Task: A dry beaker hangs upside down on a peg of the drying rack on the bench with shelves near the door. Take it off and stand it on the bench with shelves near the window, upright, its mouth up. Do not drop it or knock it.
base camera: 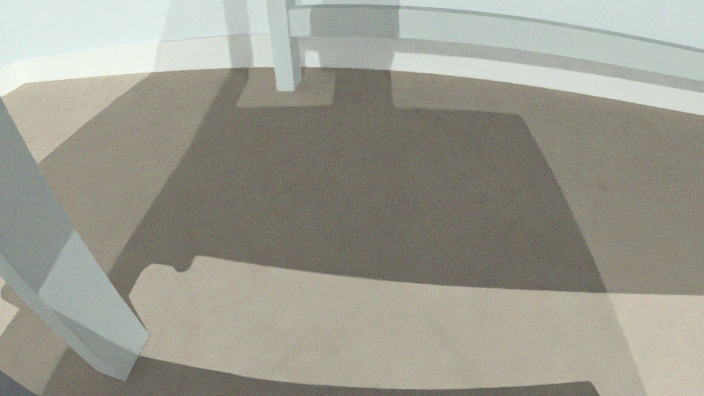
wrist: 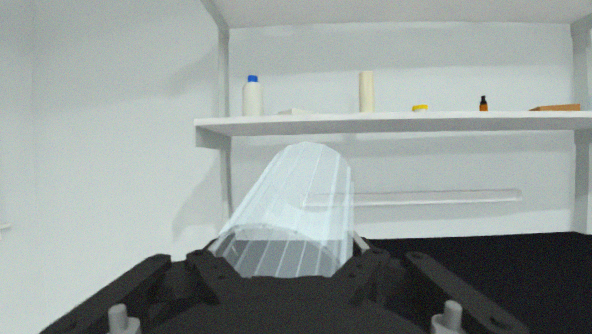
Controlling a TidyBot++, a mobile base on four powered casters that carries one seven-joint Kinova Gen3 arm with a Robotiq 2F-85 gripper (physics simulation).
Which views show the clear glass beaker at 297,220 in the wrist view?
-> The wrist view only.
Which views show my gripper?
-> The wrist view only.
